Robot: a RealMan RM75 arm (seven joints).
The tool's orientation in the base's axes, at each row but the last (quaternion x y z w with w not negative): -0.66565 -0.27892 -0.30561 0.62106; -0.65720 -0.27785 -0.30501 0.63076; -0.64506 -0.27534 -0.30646 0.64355; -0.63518 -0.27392 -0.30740 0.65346; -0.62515 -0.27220 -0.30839 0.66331; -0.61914 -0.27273 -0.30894 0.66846; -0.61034 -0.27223 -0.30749 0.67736; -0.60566 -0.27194 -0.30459 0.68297; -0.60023 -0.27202 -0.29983 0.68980; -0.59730 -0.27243 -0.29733 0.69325; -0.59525 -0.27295 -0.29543 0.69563
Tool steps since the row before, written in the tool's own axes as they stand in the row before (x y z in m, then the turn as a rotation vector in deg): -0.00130 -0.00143 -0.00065 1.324 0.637 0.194; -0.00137 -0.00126 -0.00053 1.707 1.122 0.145; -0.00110 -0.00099 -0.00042 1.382 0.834 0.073; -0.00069 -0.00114 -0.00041 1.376 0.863 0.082; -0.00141 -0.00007 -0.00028 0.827 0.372 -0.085; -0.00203 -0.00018 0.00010 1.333 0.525 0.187; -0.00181 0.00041 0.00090 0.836 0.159 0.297; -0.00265 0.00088 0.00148 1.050 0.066 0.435; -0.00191 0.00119 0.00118 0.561 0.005 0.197; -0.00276 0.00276 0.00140 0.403 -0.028 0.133; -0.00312 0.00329 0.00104 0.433 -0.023 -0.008
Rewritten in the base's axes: -0.00197 -0.00053 -0.00001 1.361 0.136 0.571; -0.00188 -0.00044 -0.00019 1.975 0.055 0.540; -0.00149 -0.00036 -0.00018 1.541 0.002 0.486; -0.00132 -0.00038 0.00022 1.559 0.011 0.462; -0.00099 -0.00018 -0.00103 0.824 -0.131 0.365; -0.00147 0.00024 -0.00139 1.278 0.108 0.666; -0.00089 0.00107 -0.00152 0.675 0.235 0.549; -0.00111 0.00177 -0.00237 0.748 0.346 0.785; -0.00042 0.00145 -0.00204 0.378 0.147 0.435; 0.00014 0.00193 -0.00367 0.248 0.094 0.332; 0.00028 0.00168 -0.00433 0.276 -0.048 0.331
